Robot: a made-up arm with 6 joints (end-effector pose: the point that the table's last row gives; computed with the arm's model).
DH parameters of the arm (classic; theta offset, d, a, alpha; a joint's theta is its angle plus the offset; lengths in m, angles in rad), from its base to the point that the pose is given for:
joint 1: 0 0.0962 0 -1.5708
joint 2: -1.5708 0 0.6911 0
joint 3: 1.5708 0.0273 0 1.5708
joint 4: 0 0.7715 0 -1.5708
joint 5: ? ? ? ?
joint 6: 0 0.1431 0 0
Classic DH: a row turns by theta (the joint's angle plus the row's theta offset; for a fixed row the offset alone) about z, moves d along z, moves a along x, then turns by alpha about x.
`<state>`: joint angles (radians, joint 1 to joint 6).
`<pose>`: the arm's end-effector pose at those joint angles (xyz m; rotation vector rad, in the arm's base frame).
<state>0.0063 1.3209 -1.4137 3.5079 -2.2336 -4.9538</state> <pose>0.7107 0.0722 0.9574 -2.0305 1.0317 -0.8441</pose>
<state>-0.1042 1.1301 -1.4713 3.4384 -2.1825 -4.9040</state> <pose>0.5037 0.0092 1.0781 -1.7152 1.0864 -1.1534</pose>
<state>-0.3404 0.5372 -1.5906 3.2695 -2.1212 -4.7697</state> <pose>-0.1667 0.1045 1.1397 -0.8705 0.8995 -1.7512</pose>
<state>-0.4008 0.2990 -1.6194 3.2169 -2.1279 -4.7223</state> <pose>-0.3914 0.2054 1.0464 -0.6033 0.7393 -1.8674</pose>
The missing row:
joint 5: 0 0 0 1.5708
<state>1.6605 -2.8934 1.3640 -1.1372 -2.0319 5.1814</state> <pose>-0.0642 -0.8885 -0.5982 -2.4252 0.8871 1.7001</pose>
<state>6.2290 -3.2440 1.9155 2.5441 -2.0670 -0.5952</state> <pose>-0.5887 -0.0116 -0.3215 1.1180 -0.5153 2.3335</pose>
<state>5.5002 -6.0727 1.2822 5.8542 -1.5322 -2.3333</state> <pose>0.7054 -0.5796 0.9623 0.4344 0.5105 3.0691</pose>
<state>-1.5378 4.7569 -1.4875 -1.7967 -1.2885 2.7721</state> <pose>0.1340 0.8292 -0.6739 -2.3707 -0.6481 -1.9053</pose>
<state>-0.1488 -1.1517 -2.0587 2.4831 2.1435 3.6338</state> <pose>-0.4683 0.1722 -0.3083 -0.0484 0.9794 0.9031</pose>
